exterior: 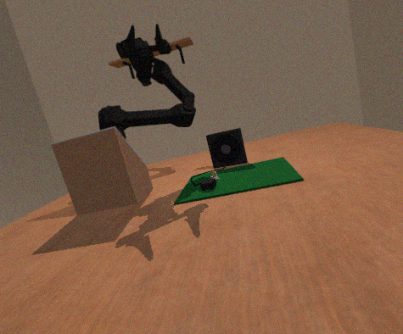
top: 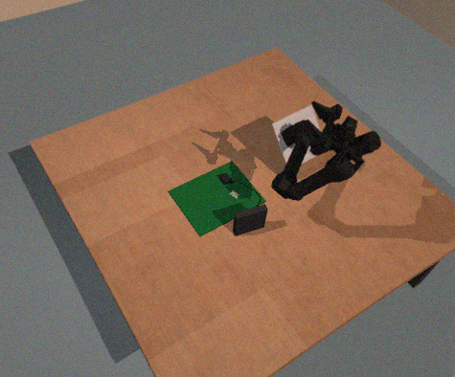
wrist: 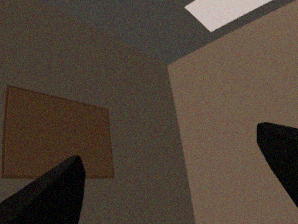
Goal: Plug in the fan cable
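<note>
My gripper tip is 9 cm short of the black plug, 25 cm to the left of it and 51 cm above it. Also, from my gripper tip: green board: 17 cm ahead, 21 cm to the right, 54 cm below; then dark square fan: 16 cm ahead, 3 cm to the right, 46 cm below.
</note>
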